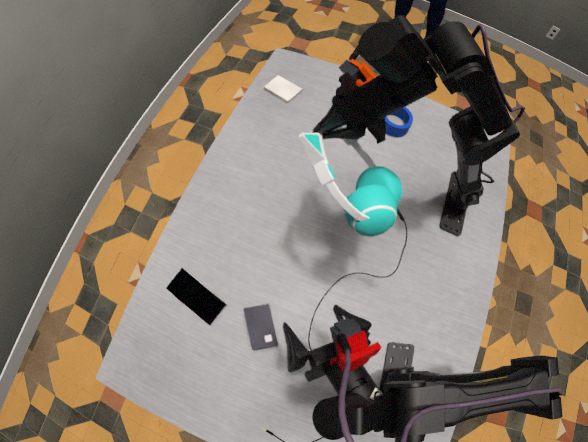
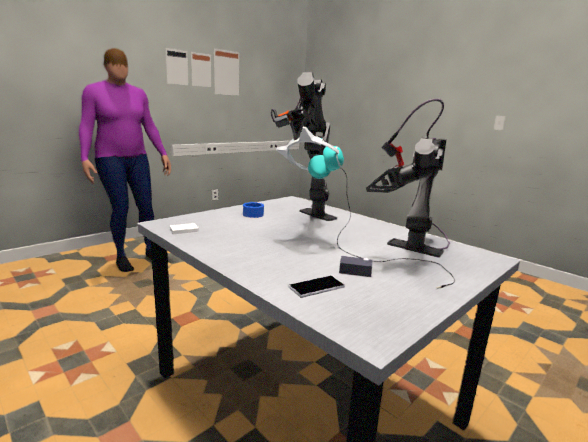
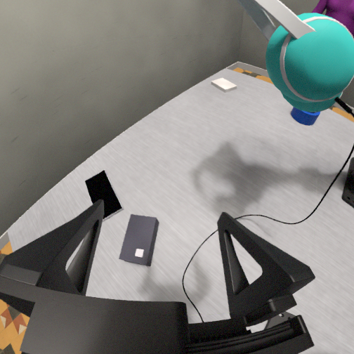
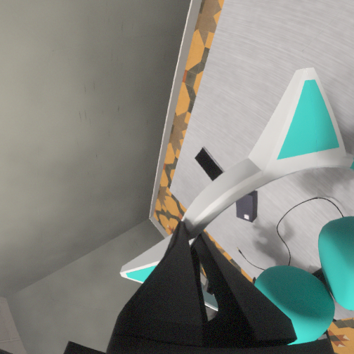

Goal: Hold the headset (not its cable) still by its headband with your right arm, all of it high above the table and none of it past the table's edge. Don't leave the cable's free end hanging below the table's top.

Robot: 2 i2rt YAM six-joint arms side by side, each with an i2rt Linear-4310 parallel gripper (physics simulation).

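Seen in the pictures: left gripper, between the fingertips: point(image 1: 309, 315) point(image 2: 368, 188); right gripper, between the fingertips: point(image 1: 315, 134) point(image 2: 296, 140); left arm's base, origin of its link: point(image 2: 414, 248); right arm's base, origin of its link: point(image 1: 455, 203) point(image 2: 317, 215).
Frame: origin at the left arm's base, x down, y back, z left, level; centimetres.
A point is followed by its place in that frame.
The teal-and-white headset point(image 1: 372, 215) {x -36.0, y -19.0, z -25.8 cm} point(image 2: 320, 166) {x -29.1, y -18.7, z -33.0 cm} point(image 3: 312, 62) point(image 4: 295, 302) hangs high above the table point(image 1: 225, 225) {x 0.0, y -49.0, z -31.6 cm} point(image 2: 280, 255) {x 0.0, y -39.7, z -34.2 cm}, its shadow on the tabletop. My right gripper point(image 1: 318, 132) {x -38.5, y -29.8, z -36.4 cm} point(image 4: 186, 229) is shut on its white headband point(image 1: 324, 172) {x -39.5, y -27.4, z -29.4 cm} point(image 4: 225, 190), between the two cat-ear points. The ear cups hang side by side, away from the fingers. The black cable point(image 1: 359, 273) {x -3.8, y -14.2, z -25.0 cm} point(image 2: 348, 200) {x -16.0, y -8.1, z -26.1 cm} point(image 3: 270, 216) drops from a cup to the tabletop; its free end point(image 1: 267, 430) {x -0.6, y -28.0, z 16.6 cm} point(image 2: 441, 287) {x -0.2, y -28.1, z 17.0 cm} lies on the table. My left gripper point(image 1: 310, 316) {x -25.4, y -25.1, z -10.7 cm} point(image 2: 369, 189) {x -25.4, y -25.1, z -10.7 cm} point(image 3: 164, 212) is open and empty above the table.
A black phone point(image 1: 196, 296) {x -0.8, y -51.5, z -11.9 cm} point(image 2: 317, 285) {x -0.8, y -52.2, z -11.5 cm} and a dark box point(image 1: 260, 327) {x -3.6, y -34.3, z -8.0 cm} point(image 2: 355, 266) {x -3.0, y -37.2, z -7.0 cm} lie near the left gripper. A blue ring point(image 1: 398, 132) {x -2.6, y -6.9, z -69.5 cm} point(image 2: 253, 212) {x -2.5, y -11.7, z -71.0 cm} and a white block point(image 1: 283, 88) {x -1.5, y -43.9, z -79.1 cm} point(image 2: 184, 228) {x -1.5, y -45.6, z -77.6 cm} lie at the table's other end. A person point(image 2: 120, 120) stands beyond it.
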